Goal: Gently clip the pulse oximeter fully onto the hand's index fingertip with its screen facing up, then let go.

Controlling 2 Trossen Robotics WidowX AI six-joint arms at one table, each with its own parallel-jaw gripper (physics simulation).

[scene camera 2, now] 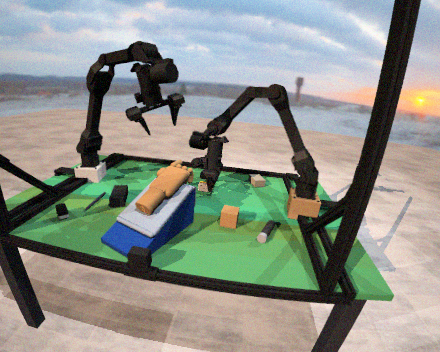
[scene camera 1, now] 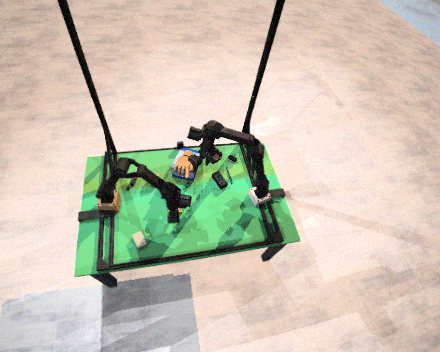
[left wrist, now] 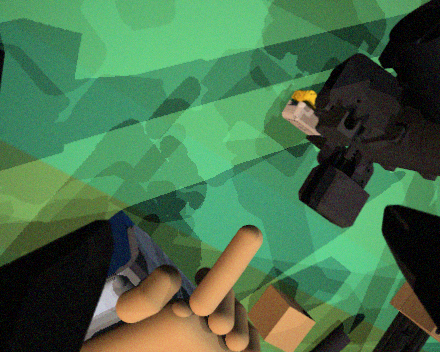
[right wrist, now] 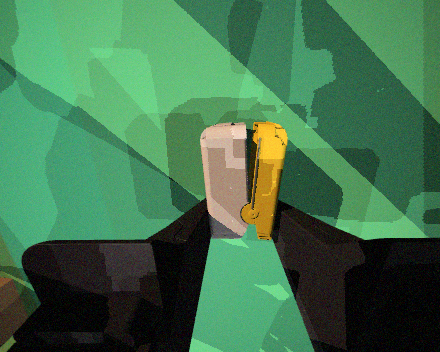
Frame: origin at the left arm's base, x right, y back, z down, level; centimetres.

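Where they show: left gripper, between the fingertips: (scene camera 2: 162, 130) (scene camera 1: 200, 168) (left wrist: 248, 225); right gripper, between the fingertips: (scene camera 2: 210, 190) (scene camera 1: 173, 211) (right wrist: 238, 204); left arm's base, origin of its link: (scene camera 2: 90, 165) (scene camera 1: 260, 193); right arm's base, origin of its link: (scene camera 2: 305, 194) (scene camera 1: 107, 197).
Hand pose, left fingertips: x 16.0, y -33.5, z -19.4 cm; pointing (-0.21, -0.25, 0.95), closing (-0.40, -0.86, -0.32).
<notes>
Each offset is from my left fingertips to the top centre of the thing. "spot": to the spot under its first point.
The pulse oximeter @(dx -7.8, dy -16.4, dz +22.0 cm) (scene camera 1: 180, 211) (scene camera 2: 203, 186) (left wrist: 302, 115) (right wrist: 227, 175), white on one side and yellow on the other, is low at the table; whether it touches is unclear. Its two shells stand slightly apart at the end away from the round hinge. My right gripper (scene camera 2: 210, 186) (right wrist: 238, 204) is shut on it, one finger against each shell. The tan hand (scene camera 1: 185, 165) (scene camera 2: 170, 182) lies palm-side unclear on a sloped support; its index finger (left wrist: 227, 270) sticks out straight, bare. My left gripper (scene camera 2: 162, 129) (left wrist: 248, 225) is open and empty, high above the hand.
A blue wedge @(spot: dx +24.8, dy -5.9, dz +19.4 cm) (scene camera 2: 172, 220) with a pale top bears the hand. An orange block @(dx +16.4, dy -23.0, dz +20.2 cm) (scene camera 2: 229, 217) (left wrist: 280, 320) and a black-and-white cylinder @(dx +22.4, dy -33.6, dz +22.5 cm) (scene camera 2: 267, 231) lie right of it in scene camera 2. A black box @(dx +3.2, dy +15.2, dz +21.7 cm) (scene camera 2: 118, 195) and a pen @(dx +5.9, dy +23.2, dz +24.3 cm) (scene camera 2: 95, 201) lie left; a whitish block @(dx -17.7, dy -40.1, dz +22.2 cm) (scene camera 1: 139, 240) (scene camera 2: 257, 180) lies farther off.
</notes>
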